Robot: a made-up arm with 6 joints.
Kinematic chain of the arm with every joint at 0, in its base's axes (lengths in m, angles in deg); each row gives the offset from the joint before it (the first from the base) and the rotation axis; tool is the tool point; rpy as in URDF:
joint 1: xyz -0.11 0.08 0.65 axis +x
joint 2: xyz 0 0.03 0.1 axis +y
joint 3: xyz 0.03 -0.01 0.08 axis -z
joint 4: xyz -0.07 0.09 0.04 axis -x
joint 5: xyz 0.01 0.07 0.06 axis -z
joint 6: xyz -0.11 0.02 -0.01 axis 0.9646 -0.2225 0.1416
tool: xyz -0.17 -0.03 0.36 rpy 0 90 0
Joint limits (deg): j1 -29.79..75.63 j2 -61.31..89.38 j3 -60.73..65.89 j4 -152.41..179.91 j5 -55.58..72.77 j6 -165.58..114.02
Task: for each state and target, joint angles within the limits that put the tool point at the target. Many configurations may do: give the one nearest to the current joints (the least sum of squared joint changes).
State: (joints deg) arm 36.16 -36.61 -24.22 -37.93 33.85 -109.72
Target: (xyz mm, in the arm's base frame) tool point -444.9 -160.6 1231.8
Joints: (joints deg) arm 59.53 -33.41 -26.32 -53.15 35.37 -101.87
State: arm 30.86 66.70 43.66 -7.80 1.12 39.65
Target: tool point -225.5 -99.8 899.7
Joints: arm 19.59 68.21 43.14 -29.52 -35.17 80.13
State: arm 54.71 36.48 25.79 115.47 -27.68 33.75
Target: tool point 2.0 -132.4 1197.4
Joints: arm 75.63 37.01 0.26 140.39 -40.61 66.09
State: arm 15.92 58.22 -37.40 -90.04 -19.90 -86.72
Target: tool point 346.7 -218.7 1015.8
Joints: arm 8.04 70.43 -38.97 -97.91 -13.36 -84.97
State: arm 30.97 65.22 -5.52 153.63 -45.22 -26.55
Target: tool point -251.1 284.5 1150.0
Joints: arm 48.44 72.73 7.09 144.10 -55.58 0.79
